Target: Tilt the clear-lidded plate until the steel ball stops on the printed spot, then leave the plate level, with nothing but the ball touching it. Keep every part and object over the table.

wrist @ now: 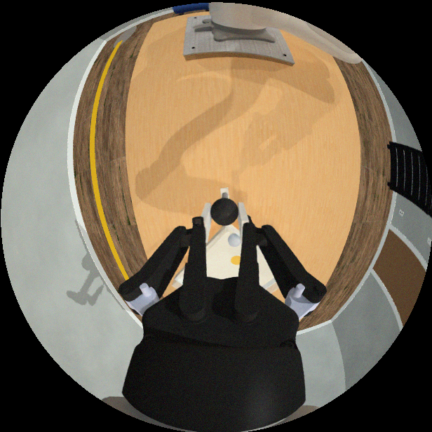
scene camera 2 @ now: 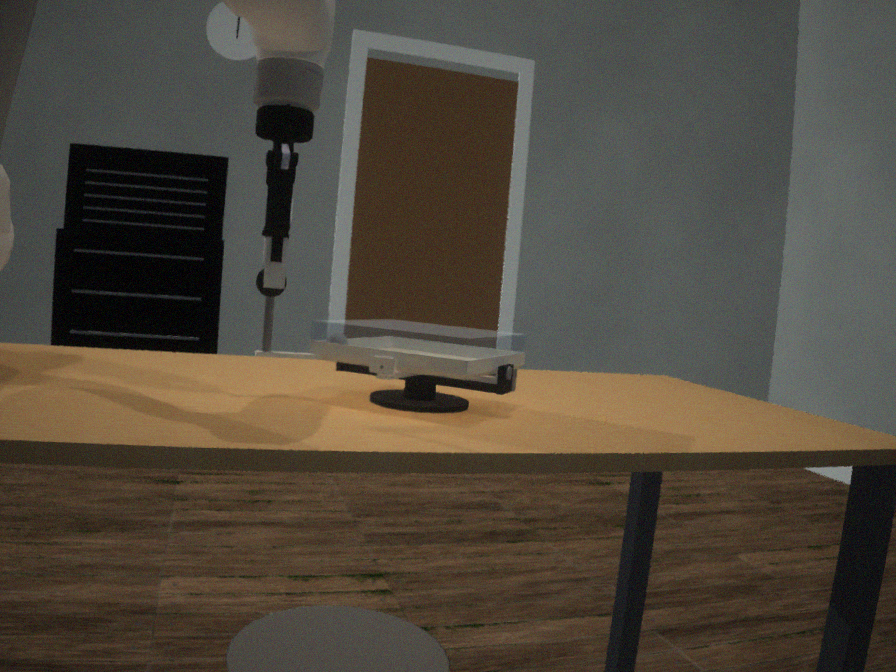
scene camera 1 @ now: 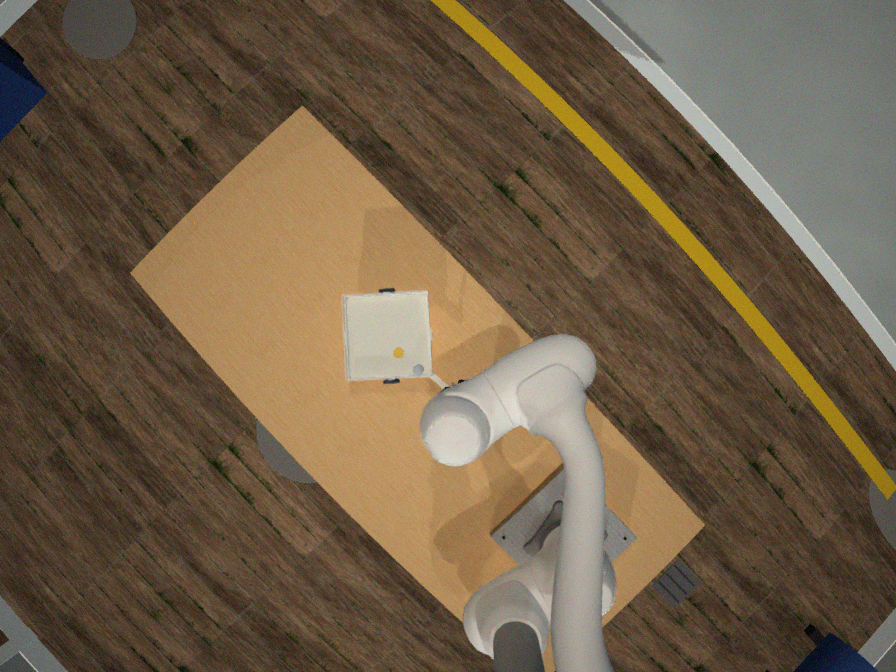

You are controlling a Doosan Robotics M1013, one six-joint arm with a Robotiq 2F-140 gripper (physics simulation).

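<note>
The square white plate (scene camera 1: 376, 318) (wrist: 218, 259) sits on a black gimbal stand (scene camera 2: 419, 400); its clear lid (scene camera 2: 419, 329) shows in scene view 2. Any tilt looks slight, and I cannot tell its exact direction. The steel ball (scene camera 1: 418, 369) (scene camera 2: 337, 337) (wrist: 234, 240) is near the plate's corner by the handle arm (scene camera 1: 438, 381) (scene camera 2: 283, 354), a little in from the walls. The orange spot (scene camera 1: 398, 352) (wrist: 235, 260) is farther inward, apart from the ball. My gripper (scene camera 2: 272, 274) (wrist: 224, 210) points down, shut on the black knob atop the handle's thin upright rod (scene camera 2: 267, 324). The robot arm hides it in scene view 1.
The wooden table (scene camera 1: 238, 238) (scene camera 2: 615, 412) (wrist: 300, 165) carries the plate's stand and my grey base plate (scene camera 1: 510, 536) (wrist: 235, 52). My white arm (scene camera 1: 578, 462) reaches over the table beside the plate. A black tool cabinet (scene camera 2: 137, 245) stands beyond the table.
</note>
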